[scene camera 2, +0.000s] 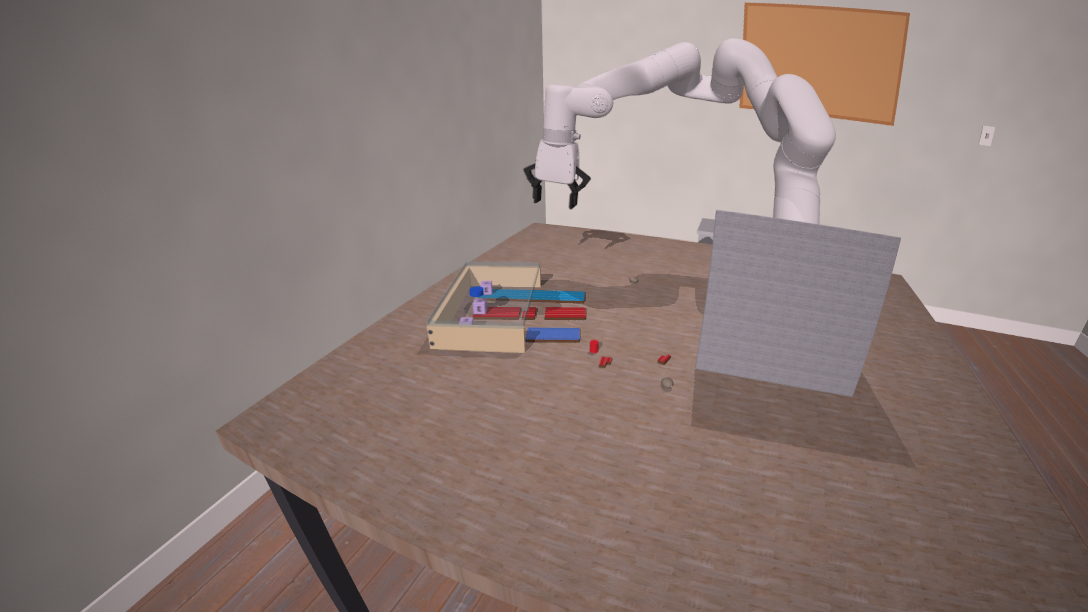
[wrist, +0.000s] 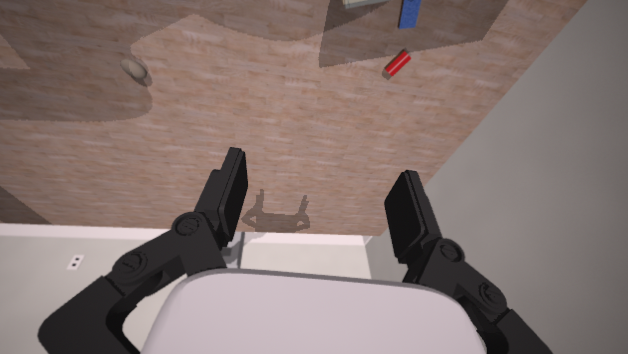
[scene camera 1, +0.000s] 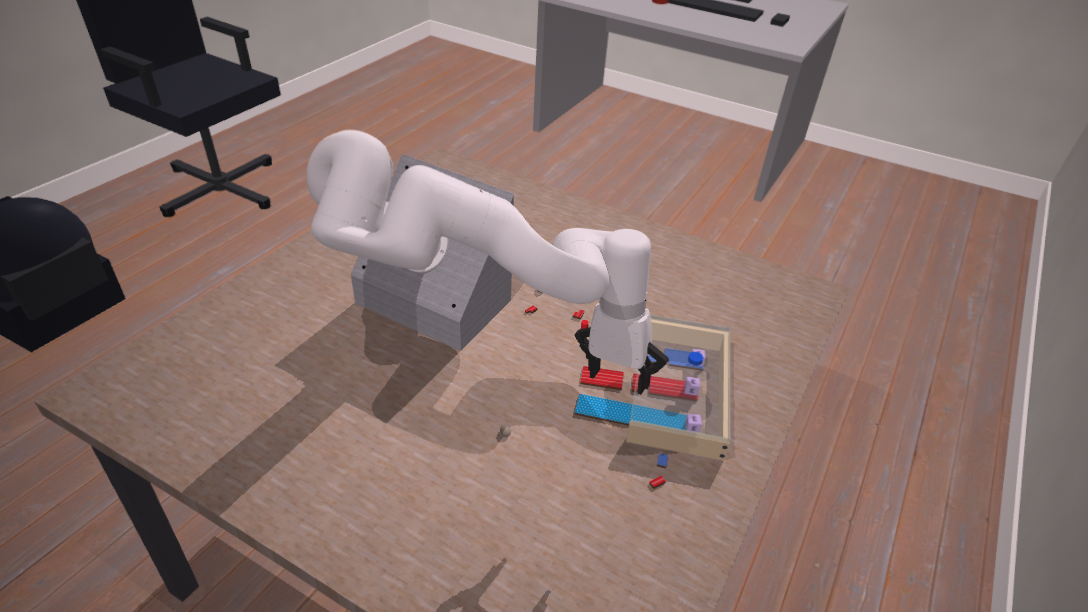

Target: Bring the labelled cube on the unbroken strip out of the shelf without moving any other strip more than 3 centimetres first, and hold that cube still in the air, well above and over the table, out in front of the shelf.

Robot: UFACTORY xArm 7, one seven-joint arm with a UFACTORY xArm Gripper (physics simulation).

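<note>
The unbroken cyan dotted strip (scene camera 1: 603,410) (scene camera 2: 540,296) runs out of the open front of the low, clear-topped shelf (scene camera 1: 725,380) (scene camera 2: 475,338). Its lilac labelled cube (scene camera 1: 693,422) (scene camera 2: 486,288) sits on the inner end. The red strip (scene camera 1: 601,378) (scene camera 2: 565,313) is in pieces, with a lilac cube (scene camera 1: 692,385) (scene camera 2: 479,306) inside. The blue strip (scene camera 1: 679,357) (scene camera 2: 553,334) has its cube partly hidden by a blue round piece (scene camera 1: 695,357) (scene camera 2: 476,291). My gripper (scene camera 1: 619,380) (scene camera 2: 555,203) (wrist: 321,176) is open and empty, high above the table. The cyan strip does not show in the wrist view.
A small blue piece (scene camera 1: 662,460) (wrist: 410,14) and a red piece (scene camera 1: 657,481) (wrist: 398,63) lie beside the shelf's side wall. A pebble (scene camera 1: 504,431) (scene camera 2: 633,279) (wrist: 134,68) lies further out. A red cylinder (scene camera 1: 584,325) (scene camera 2: 594,346) and red bits lie near the blue strip's side.
</note>
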